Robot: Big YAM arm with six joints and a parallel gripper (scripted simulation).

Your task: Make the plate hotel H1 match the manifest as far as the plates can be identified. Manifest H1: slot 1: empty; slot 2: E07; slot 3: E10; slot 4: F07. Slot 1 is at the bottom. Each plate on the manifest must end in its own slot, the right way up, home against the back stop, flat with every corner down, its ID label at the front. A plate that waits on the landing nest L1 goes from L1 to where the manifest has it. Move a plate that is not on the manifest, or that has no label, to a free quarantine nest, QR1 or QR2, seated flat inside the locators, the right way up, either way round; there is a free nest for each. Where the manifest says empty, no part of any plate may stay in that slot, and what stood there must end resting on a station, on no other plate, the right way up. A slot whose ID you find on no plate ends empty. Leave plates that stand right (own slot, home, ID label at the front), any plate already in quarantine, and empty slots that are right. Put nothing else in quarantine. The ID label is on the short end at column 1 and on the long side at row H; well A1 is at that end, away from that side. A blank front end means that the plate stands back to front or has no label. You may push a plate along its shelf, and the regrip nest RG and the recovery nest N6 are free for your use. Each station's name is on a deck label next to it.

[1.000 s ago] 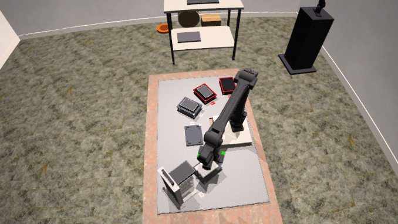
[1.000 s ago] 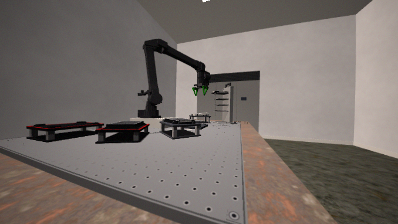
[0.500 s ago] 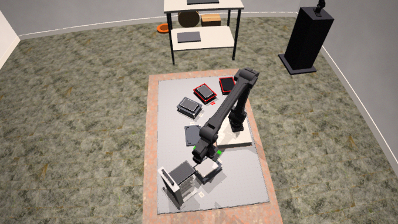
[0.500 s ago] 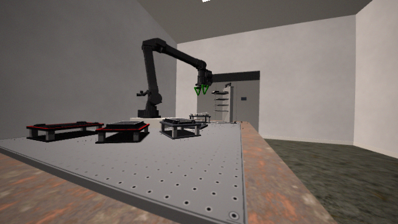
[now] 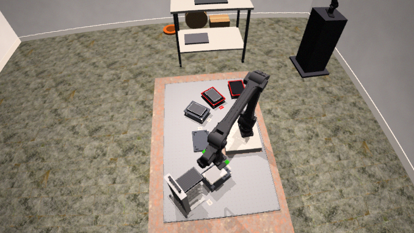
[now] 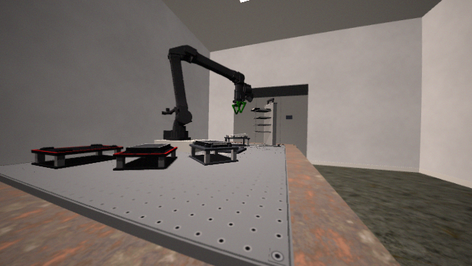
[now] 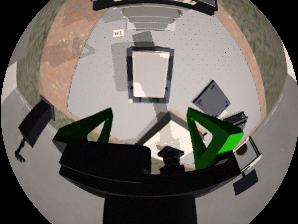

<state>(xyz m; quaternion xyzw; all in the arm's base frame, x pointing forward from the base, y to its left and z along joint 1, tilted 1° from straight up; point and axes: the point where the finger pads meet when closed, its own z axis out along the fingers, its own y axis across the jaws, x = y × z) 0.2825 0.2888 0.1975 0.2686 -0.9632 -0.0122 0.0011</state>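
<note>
The white plate lies 170 mm below my hand. Round my hand: plate hotel H1: 220 mm ahead, 120 mm to the left, 80 mm below; N6 deck label: 390 mm to the right, 240 mm below, 30 mm ahead; H1 deck label: 240 mm below, 150 mm to the left, 60 mm ahead.
</note>
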